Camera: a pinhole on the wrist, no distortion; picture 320 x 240 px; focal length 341.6 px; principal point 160.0 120.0 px. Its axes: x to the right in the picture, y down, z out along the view. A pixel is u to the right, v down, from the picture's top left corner.
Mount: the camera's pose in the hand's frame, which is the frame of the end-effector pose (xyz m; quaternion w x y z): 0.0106 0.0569 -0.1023 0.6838 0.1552 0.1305 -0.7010
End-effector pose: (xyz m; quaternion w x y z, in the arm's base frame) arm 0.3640 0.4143 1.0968 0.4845 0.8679 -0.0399 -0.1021
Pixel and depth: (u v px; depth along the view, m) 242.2 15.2 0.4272
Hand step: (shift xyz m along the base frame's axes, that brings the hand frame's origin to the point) -0.1944 -0.0742 -0.2775
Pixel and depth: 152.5 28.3 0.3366
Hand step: -0.1371 -0.1216 -0.1491
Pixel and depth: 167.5 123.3 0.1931
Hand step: -0.0118 -0.0495 -0.0579
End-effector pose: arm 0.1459 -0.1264 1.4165 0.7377 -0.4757 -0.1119 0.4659
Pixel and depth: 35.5 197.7 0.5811
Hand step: -0.2590 0.4100 0.2225
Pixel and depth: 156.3 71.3 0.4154
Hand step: -0.1459 0.1038 0.2454
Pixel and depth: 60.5 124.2 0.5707
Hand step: -0.2882 0.2879 0.2683
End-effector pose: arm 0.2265 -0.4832 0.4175 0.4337 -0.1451 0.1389 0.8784
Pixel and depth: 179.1 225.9 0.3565
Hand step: -0.0069 0.2203 0.1499
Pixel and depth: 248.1 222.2 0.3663
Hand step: 0.0553 0.2532 0.1234
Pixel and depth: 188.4 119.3 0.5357
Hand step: 0.1141 0.2432 0.3232
